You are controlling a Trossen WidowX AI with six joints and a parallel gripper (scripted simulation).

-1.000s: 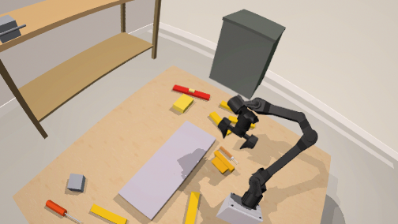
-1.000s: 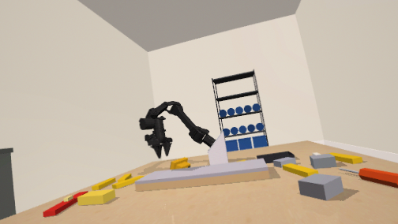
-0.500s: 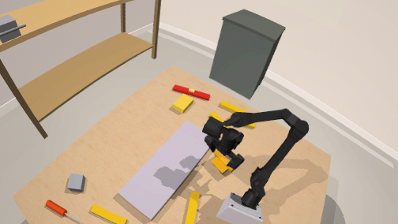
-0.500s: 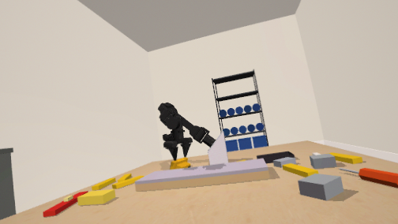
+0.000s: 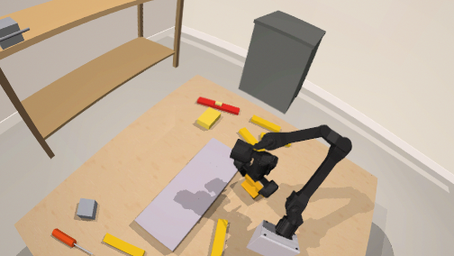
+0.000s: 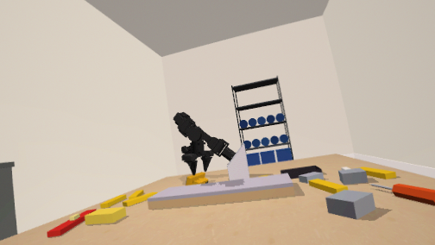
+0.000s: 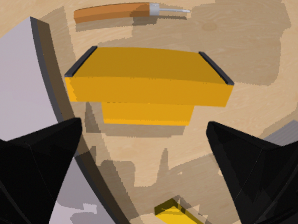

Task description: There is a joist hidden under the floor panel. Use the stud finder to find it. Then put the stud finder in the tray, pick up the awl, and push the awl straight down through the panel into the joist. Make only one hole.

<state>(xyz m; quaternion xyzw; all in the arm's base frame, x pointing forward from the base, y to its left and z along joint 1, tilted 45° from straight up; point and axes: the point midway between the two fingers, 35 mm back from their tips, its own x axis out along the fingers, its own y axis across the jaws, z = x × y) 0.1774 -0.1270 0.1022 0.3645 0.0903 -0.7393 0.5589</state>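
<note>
My gripper tip is 2 cm past the yellow stud finder and 5 cm above it. Also, from my gripper tip: awl 4 cm behind, 9 cm to the right, 7 cm below; then yellow pad 32 cm ahead, 29 cm to the right, 6 cm below; then dark tray 2 cm ahead, 46 cm to the left, 6 cm below.
</note>
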